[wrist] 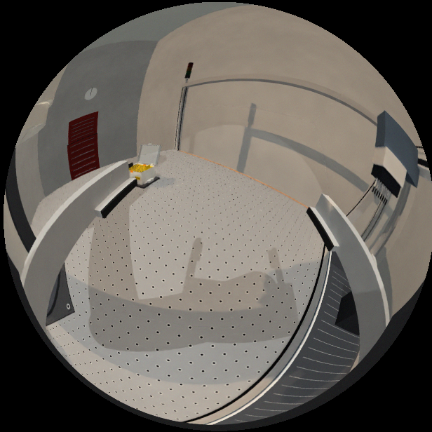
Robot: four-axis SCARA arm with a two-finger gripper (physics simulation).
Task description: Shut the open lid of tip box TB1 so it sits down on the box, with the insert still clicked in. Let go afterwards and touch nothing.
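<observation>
The tip box TB1 [145,175] stands small and far off at the upper left of the wrist view, on a dark base on the perforated table. Its pale translucent lid [149,154] is open and stands up at the back of the box. The yellow insert [142,168] shows in the top of the box; whether it is clicked in is too small to tell. My gripper [227,182] is open, with its two fingers wide apart and nothing between them. It is well away from the box, whose left part is close to the left finger's tip in the view.
The perforated table [215,240] stretches below the gripper, with shadows of the arm on it. A dark ribbed conveyor-like strip [305,380] runs along the lower right. A dark plate [62,302] is at the lower left. A blue and white unit [395,150] is at the right.
</observation>
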